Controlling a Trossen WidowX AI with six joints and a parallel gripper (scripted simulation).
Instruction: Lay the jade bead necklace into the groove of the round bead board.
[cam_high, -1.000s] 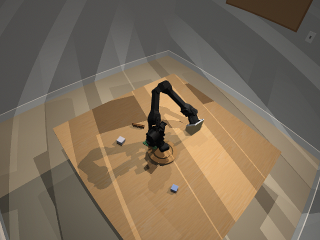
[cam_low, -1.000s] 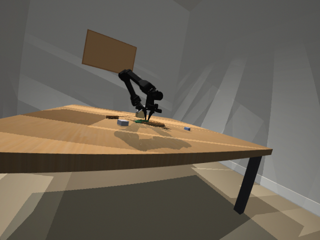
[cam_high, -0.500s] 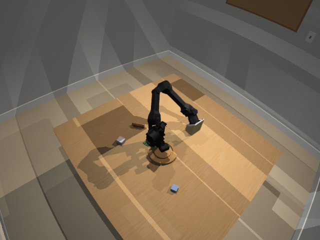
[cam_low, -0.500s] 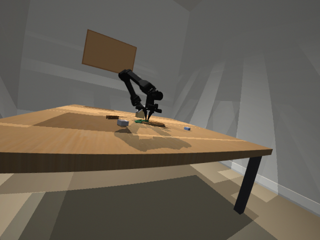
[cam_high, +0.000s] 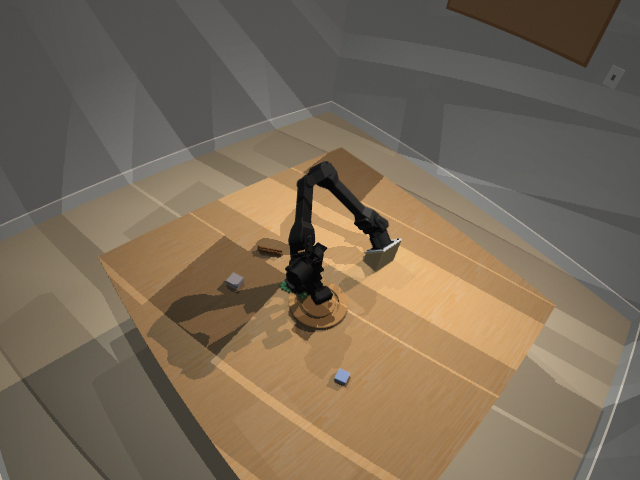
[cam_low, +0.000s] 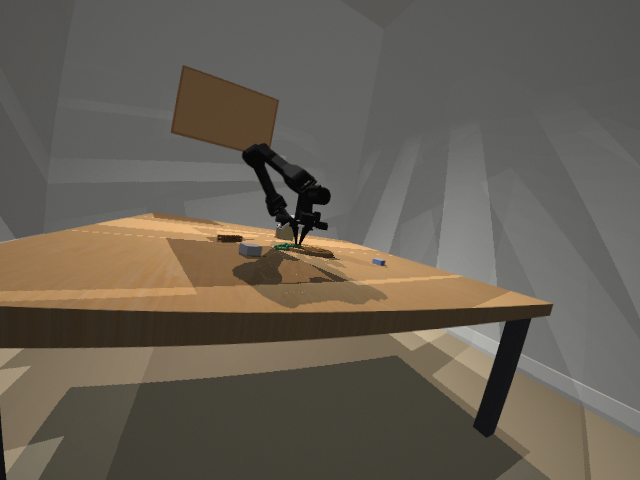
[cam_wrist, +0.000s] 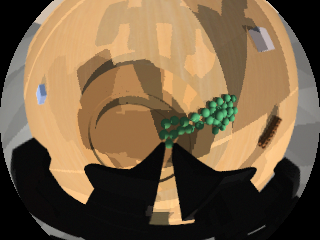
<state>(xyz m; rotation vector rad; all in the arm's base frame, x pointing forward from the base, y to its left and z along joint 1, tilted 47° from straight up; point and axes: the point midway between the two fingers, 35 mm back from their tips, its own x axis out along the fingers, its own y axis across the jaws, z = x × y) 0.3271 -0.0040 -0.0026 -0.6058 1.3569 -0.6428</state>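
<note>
Right now the round wooden bead board is 10 mm behind my gripper tip, 40 mm to the left of it and 10 mm below it. The rest, counted from my gripper tip: blue block 80 mm ahead, 300 mm to the left, 10 mm below; pale grey block 190 mm ahead, 170 mm to the right.
</note>
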